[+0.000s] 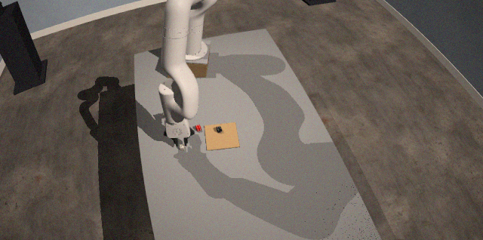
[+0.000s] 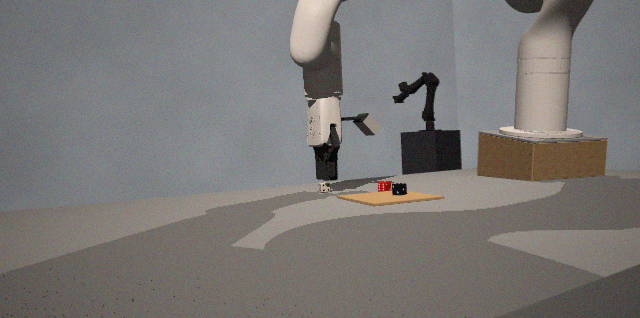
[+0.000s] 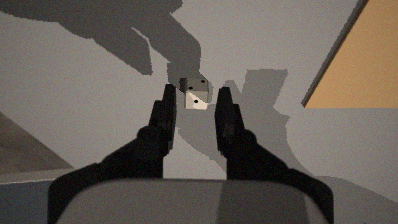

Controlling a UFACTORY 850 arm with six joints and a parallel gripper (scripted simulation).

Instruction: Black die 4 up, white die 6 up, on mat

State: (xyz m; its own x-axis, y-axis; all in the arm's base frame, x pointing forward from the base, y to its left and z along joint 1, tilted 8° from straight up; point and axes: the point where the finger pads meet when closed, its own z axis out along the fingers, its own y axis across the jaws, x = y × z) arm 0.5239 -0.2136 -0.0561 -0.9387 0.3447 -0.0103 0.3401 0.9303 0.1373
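My gripper is now 10 mm short of the white die and 40 mm above it. From my hand the other things lie so: tan mat: 10 mm ahead, 180 mm to the left, 40 mm below; red die: 70 mm behind, 100 mm to the left, 40 mm below; black die: 20 mm behind, 180 mm to the left, 30 mm below.
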